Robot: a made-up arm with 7 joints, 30 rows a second.
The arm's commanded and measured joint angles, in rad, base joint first. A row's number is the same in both.
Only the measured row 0 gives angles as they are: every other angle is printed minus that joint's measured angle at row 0.
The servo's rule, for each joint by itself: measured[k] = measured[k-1] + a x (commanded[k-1-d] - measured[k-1]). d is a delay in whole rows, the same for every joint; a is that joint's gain. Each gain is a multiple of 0.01, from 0.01 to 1. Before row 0 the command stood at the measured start. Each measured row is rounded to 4 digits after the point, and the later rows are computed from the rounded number. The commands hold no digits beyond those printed.
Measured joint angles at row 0:
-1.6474, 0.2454, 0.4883, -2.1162, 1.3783, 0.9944, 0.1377
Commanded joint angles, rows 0 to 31:
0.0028, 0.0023, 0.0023, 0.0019, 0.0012, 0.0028, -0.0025
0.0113, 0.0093, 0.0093, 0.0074, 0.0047, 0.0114, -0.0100
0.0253, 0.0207, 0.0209, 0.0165, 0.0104, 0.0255, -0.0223
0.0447, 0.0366, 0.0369, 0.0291, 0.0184, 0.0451, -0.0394
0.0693, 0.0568, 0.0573, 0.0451, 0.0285, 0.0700, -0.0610
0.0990, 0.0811, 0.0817, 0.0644, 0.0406, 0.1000, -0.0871
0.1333, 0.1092, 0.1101, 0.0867, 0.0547, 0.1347, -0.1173
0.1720, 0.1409, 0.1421, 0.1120, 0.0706, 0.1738, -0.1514
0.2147, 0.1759, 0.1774, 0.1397, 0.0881, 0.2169, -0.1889
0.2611, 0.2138, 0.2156, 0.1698, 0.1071, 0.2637, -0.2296
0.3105, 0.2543, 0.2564, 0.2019, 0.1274, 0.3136, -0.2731
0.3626, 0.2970, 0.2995, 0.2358, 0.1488, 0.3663, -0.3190
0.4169, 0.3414, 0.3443, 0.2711, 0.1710, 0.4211, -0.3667
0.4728, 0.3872, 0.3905, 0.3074, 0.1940, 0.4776, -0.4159
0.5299, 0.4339, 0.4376, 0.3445, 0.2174, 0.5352, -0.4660
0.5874, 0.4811, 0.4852, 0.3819, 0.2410, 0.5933, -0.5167
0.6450, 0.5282, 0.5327, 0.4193, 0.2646, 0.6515, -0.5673
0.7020, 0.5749, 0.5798, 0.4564, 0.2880, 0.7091, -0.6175
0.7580, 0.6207, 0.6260, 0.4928, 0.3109, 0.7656, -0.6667
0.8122, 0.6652, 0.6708, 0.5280, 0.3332, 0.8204, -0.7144
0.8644, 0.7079, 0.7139, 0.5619, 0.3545, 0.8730, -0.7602
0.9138, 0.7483, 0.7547, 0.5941, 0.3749, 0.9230, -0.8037
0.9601, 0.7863, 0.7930, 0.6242, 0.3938, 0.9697, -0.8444
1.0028, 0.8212, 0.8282, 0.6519, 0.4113, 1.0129, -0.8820
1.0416, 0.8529, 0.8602, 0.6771, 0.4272, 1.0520, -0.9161
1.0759, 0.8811, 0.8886, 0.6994, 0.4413, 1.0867, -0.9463
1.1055, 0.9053, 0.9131, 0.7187, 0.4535, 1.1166, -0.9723
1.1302, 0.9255, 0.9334, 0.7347, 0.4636, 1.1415, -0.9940
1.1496, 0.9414, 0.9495, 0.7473, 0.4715, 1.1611, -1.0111
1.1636, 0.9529, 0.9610, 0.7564, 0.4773, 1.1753, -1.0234
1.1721, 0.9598, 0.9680, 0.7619, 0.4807, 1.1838, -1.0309
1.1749, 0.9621, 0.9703, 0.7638, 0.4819, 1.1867, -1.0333
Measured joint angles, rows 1 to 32:
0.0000, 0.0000, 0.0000, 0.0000, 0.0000, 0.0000, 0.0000
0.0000, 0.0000, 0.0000, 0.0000, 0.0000, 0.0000, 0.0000
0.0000, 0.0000, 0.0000, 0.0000, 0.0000, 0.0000, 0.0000
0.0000, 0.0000, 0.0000, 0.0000, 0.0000, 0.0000, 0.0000
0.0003, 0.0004, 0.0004, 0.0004, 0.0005, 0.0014, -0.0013
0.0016, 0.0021, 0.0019, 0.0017, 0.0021, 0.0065, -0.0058
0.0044, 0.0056, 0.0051, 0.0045, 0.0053, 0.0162, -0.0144
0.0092, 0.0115, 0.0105, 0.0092, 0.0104, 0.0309, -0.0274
0.0164, 0.0201, 0.0185, 0.0160, 0.0175, 0.0508, -0.0449
0.0263, 0.0317, 0.0292, 0.0252, 0.0265, 0.0759, -0.0668
0.0391, 0.0464, 0.0430, 0.0369, 0.0375, 0.1059, -0.0931
0.0550, 0.0644, 0.0598, 0.0512, 0.0504, 0.1405, -0.1234
0.0742, 0.0856, 0.0798, 0.0680, 0.0651, 0.1795, -0.1575
0.0966, 0.1100, 0.1029, 0.0873, 0.0815, 0.2224, -0.1950
0.1223, 0.1374, 0.1290, 0.1091, 0.0994, 0.2689, -0.2356
0.1511, 0.1677, 0.1580, 0.1332, 0.1187, 0.3186, -0.2790
0.1830, 0.2007, 0.1897, 0.1594, 0.1391, 0.3709, -0.3246
0.2178, 0.2361, 0.2238, 0.1875, 0.1605, 0.4253, -0.3721
0.2553, 0.2737, 0.2601, 0.2173, 0.1827, 0.4813, -0.4209
0.2952, 0.3131, 0.2984, 0.2486, 0.2054, 0.5384, -0.4707
0.3372, 0.3540, 0.3382, 0.2810, 0.2285, 0.5961, -0.5209
0.3810, 0.3960, 0.3793, 0.3143, 0.2517, 0.6537, -0.5711
0.4262, 0.4387, 0.4212, 0.3482, 0.2748, 0.7108, -0.6208
0.4725, 0.4817, 0.4636, 0.3824, 0.2976, 0.7667, -0.6695
0.5195, 0.5247, 0.5062, 0.4165, 0.3198, 0.8209, -0.7167
0.5668, 0.5672, 0.5484, 0.4502, 0.3413, 0.8730, -0.7619
0.6140, 0.6088, 0.5900, 0.4833, 0.3618, 0.9223, -0.8048
0.6607, 0.6492, 0.6305, 0.5153, 0.3811, 0.9685, -0.8449
0.7064, 0.6879, 0.6695, 0.5460, 0.3991, 1.0111, -0.8819
0.7507, 0.7246, 0.7067, 0.5751, 0.4156, 1.0497, -0.9154
0.7933, 0.7589, 0.7418, 0.6024, 0.4304, 1.0838, -0.9450
0.8337, 0.7906, 0.7744, 0.6275, 0.4433, 1.1132, -0.9705
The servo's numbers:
d 4
a 0.12 0.19 0.17 0.19 0.39 0.51 0.52

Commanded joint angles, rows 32 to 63:
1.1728, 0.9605, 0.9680, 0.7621, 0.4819, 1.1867, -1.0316
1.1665, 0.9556, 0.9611, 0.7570, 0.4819, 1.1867, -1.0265
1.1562, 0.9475, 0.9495, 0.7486, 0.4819, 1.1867, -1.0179
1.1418, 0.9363, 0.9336, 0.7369, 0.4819, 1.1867, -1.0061
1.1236, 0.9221, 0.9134, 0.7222, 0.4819, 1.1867, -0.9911
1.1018, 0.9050, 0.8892, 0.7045, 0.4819, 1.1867, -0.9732
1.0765, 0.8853, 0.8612, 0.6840, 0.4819, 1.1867, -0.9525
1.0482, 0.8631, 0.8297, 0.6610, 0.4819, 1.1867, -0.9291
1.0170, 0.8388, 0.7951, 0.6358, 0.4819, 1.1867, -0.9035
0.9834, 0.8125, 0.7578, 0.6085, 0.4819, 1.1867, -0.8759
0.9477, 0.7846, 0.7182, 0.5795, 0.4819, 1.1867, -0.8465
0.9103, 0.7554, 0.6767, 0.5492, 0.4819, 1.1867, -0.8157
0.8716, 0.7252, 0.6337, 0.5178, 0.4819, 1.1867, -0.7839
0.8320, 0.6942, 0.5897, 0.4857, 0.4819, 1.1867, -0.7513
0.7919, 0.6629, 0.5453, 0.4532, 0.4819, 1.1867, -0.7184
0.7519, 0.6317, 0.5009, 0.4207, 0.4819, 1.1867, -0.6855
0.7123, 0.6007, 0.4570, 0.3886, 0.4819, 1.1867, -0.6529
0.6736, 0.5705, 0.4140, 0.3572, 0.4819, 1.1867, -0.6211
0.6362, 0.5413, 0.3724, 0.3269, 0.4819, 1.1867, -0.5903
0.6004, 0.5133, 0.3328, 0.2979, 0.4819, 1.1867, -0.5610
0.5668, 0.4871, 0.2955, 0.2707, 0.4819, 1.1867, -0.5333
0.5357, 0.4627, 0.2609, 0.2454, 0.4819, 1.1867, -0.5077
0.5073, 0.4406, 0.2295, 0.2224, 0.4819, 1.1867, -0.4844
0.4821, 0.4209, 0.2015, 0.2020, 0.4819, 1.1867, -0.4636
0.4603, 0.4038, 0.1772, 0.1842, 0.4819, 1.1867, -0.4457
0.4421, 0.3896, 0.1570, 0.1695, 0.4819, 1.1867, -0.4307
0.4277, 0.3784, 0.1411, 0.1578, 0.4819, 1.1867, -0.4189
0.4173, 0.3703, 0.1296, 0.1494, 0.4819, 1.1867, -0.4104
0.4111, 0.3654, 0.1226, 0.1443, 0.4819, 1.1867, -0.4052
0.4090, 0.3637, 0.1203, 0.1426, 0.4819, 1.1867, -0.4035
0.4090, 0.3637, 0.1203, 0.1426, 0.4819, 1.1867, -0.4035
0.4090, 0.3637, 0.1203, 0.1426, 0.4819, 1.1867, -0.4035
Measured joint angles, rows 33 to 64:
0.8716, 0.8193, 0.8042, 0.6503, 0.4543, 1.1376, -0.9916
0.9066, 0.8447, 0.8309, 0.6705, 0.4633, 1.1568, -1.0081
0.9385, 0.8666, 0.8542, 0.6879, 0.4701, 1.1706, -1.0200
0.9669, 0.8847, 0.8739, 0.7023, 0.4747, 1.1788, -1.0269
0.9916, 0.8991, 0.8899, 0.7137, 0.4775, 1.1828, -1.0293
1.0126, 0.9098, 0.9020, 0.7219, 0.4792, 1.1848, -1.0278
1.0298, 0.9170, 0.9101, 0.7270, 0.4803, 1.1858, -1.0227
1.0432, 0.9207, 0.9141, 0.7289, 0.4809, 1.1863, -1.0141
1.0528, 0.9210, 0.9140, 0.7276, 0.4813, 1.1865, -1.0021
1.0587, 0.9180, 0.9098, 0.7232, 0.4815, 1.1866, -0.9871
1.0608, 0.9118, 0.9015, 0.7158, 0.4817, 1.1867, -0.9691
1.0593, 0.9025, 0.8893, 0.7054, 0.4818, 1.1867, -0.9483
1.0542, 0.8904, 0.8733, 0.6922, 0.4818, 1.1867, -0.9250
1.0457, 0.8756, 0.8537, 0.6763, 0.4818, 1.1867, -0.8995
1.0339, 0.8583, 0.8307, 0.6579, 0.4818, 1.1867, -0.8719
1.0191, 0.8387, 0.8045, 0.6372, 0.4818, 1.1867, -0.8427
1.0014, 0.8171, 0.7755, 0.6145, 0.4818, 1.1867, -0.8121
0.9811, 0.7937, 0.7439, 0.5900, 0.4818, 1.1867, -0.7805
0.9584, 0.7688, 0.7101, 0.5640, 0.4818, 1.1867, -0.7482
0.9336, 0.7428, 0.6745, 0.5368, 0.4818, 1.1867, -0.7156
0.9070, 0.7158, 0.6375, 0.5086, 0.4818, 1.1867, -0.6830
0.8790, 0.6882, 0.5995, 0.4798, 0.4818, 1.1867, -0.6508
0.8499, 0.6603, 0.5609, 0.4507, 0.4818, 1.1867, -0.6193
0.8200, 0.6324, 0.5221, 0.4217, 0.4818, 1.1867, -0.5890
0.7896, 0.6048, 0.4836, 0.3930, 0.4818, 1.1867, -0.5600
0.7591, 0.5778, 0.4457, 0.3650, 0.4818, 1.1867, -0.5328
0.7289, 0.5517, 0.4089, 0.3379, 0.4818, 1.1867, -0.5076
0.6993, 0.5268, 0.3736, 0.3121, 0.4818, 1.1867, -0.4847
0.6706, 0.5034, 0.3402, 0.2878, 0.4818, 1.1867, -0.4644
0.6432, 0.4818, 0.3091, 0.2653, 0.4818, 1.1867, -0.4469
0.6173, 0.4622, 0.2805, 0.2449, 0.4818, 1.1867, -0.4323
0.5933, 0.4447, 0.2548, 0.2268, 0.4818, 1.1867, -0.4209

